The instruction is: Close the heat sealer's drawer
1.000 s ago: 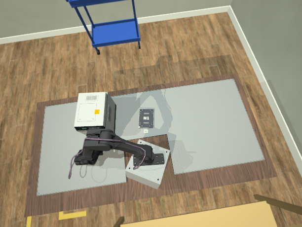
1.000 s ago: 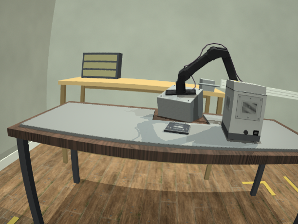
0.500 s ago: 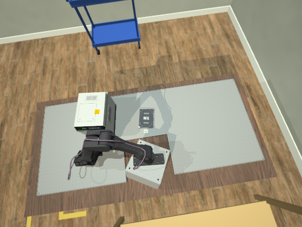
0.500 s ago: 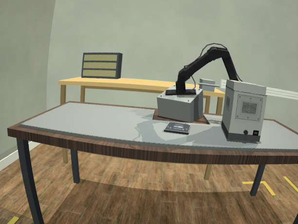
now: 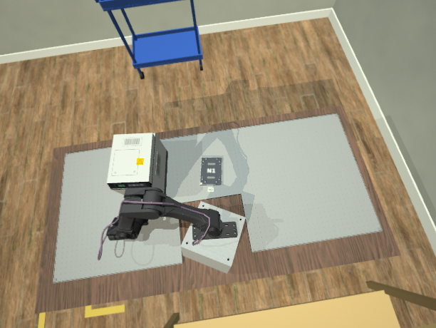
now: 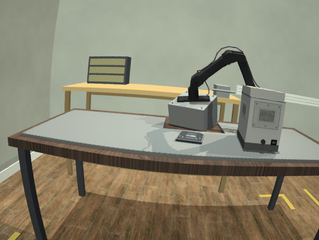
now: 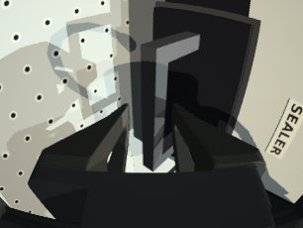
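Now: hand 11 cm short of the sealer drawer and 1 cm above it. From my hand the other things lie so: dark plate 16 cm ahead, 35 cm to the right, 7 cm below.
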